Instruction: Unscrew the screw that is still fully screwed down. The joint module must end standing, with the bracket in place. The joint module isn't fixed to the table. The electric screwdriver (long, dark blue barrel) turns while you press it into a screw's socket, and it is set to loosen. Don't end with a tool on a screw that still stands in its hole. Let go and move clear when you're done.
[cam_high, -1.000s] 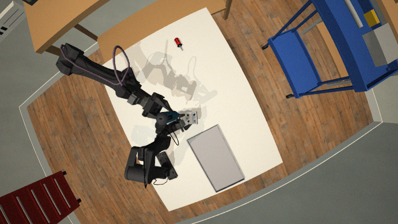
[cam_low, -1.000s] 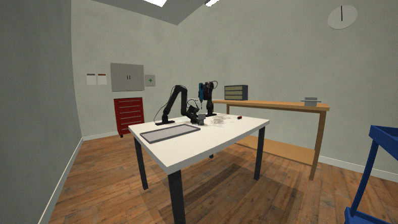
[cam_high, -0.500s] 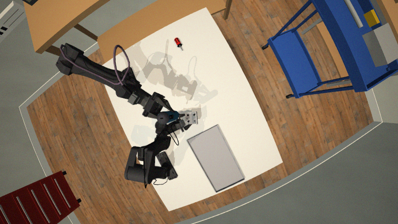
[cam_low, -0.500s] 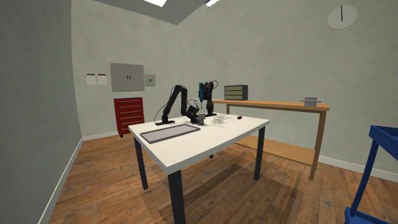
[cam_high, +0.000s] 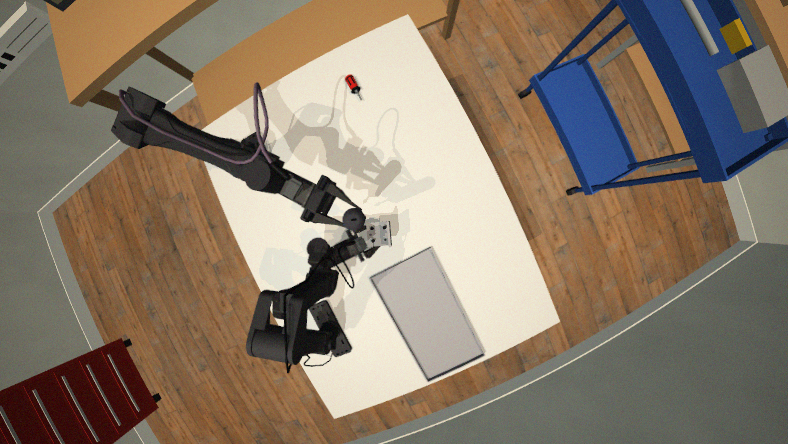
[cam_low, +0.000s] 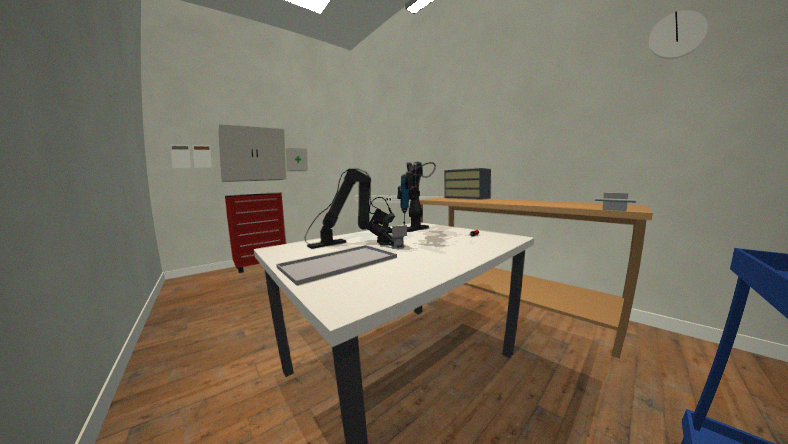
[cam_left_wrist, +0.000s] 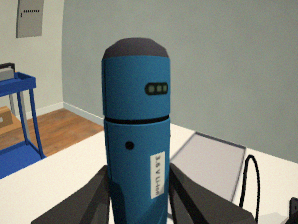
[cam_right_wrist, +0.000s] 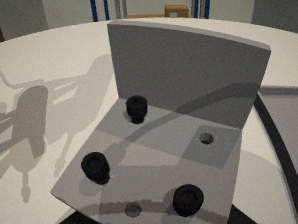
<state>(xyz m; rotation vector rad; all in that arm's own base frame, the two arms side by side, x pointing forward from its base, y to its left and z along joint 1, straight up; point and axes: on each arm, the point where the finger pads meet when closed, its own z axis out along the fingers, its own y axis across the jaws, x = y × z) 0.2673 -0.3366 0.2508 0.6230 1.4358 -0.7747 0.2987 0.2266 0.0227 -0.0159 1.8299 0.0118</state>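
Now: right hand 5 cm below the grey bracket. Round my right hand: flat grey tray (32 cm to the right, 4 cm ahead, 2 cm below); red-handled screwdriver (47 cm to the left, 11 cm ahead, 1 cm below).
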